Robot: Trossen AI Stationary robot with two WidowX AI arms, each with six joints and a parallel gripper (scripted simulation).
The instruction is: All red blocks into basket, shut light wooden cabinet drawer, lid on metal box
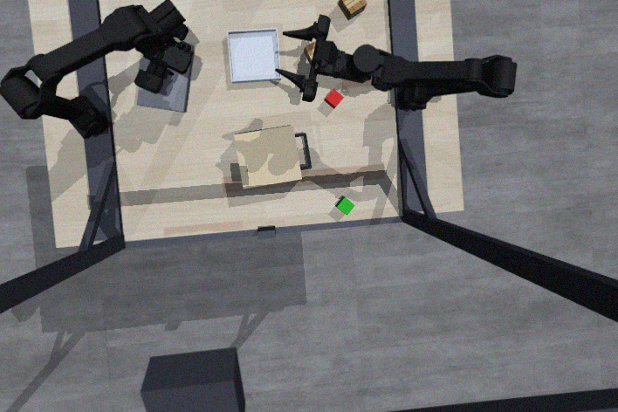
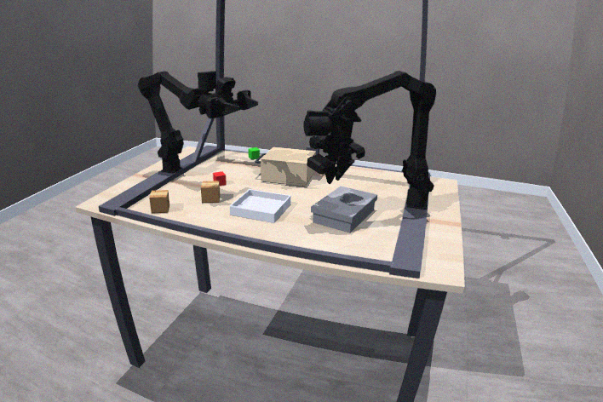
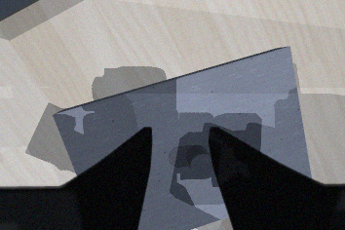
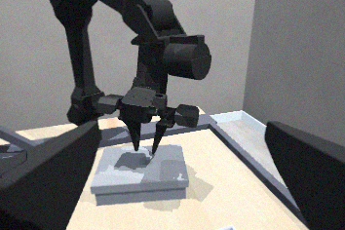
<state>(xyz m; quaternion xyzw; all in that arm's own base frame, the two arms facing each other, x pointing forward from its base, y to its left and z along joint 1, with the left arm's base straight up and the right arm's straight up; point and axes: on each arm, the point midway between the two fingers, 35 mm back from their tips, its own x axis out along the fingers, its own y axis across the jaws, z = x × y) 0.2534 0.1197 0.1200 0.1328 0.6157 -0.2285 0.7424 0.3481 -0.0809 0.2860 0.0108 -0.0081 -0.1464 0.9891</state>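
Right now the grey metal lid is 1 cm behind my left hand, 4 cm to the left of it and 9 cm below it. Also, from my left hand: white basket (4 cm ahead, 22 cm to the right, 13 cm below); then metal box (1 cm behind, 4 cm to the left, 11 cm below); then light wooden cabinet (26 cm behind, 24 cm to the right, 10 cm below).
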